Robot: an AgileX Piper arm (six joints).
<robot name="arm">
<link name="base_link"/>
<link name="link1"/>
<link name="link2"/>
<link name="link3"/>
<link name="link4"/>
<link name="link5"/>
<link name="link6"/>
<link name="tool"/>
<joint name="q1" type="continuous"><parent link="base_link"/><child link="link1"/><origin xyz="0 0 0.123" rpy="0 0 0"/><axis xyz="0 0 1"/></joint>
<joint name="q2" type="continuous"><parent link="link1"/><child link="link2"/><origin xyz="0 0 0" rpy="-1.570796 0 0"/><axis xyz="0 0 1"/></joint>
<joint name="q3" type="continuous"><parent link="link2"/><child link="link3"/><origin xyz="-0.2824 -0.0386 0" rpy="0 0 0"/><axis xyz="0 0 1"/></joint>
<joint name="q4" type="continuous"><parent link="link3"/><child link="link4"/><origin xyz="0.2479 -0.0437 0" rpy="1.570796 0 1.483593"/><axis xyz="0 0 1"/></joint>
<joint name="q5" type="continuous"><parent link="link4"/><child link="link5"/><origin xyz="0 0 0" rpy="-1.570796 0 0"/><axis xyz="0 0 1"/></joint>
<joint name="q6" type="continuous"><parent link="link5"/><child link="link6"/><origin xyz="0 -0.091 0" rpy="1.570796 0 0"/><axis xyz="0 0 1"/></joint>
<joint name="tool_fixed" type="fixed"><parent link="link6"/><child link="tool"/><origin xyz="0 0 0" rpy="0 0 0"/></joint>
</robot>
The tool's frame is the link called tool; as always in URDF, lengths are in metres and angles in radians. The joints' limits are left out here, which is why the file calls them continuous.
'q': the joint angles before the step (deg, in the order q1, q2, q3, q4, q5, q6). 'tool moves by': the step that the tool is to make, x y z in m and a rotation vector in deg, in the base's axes. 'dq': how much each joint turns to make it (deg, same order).
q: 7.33 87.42 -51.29 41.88 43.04 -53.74
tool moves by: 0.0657 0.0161 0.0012 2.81 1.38 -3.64
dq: 1.07 12.42 -15.38 0.11 1.18 6.64
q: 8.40 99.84 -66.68 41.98 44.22 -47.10
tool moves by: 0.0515 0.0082 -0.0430 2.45 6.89 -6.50
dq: 0.00 13.69 -10.27 1.09 -0.41 7.13
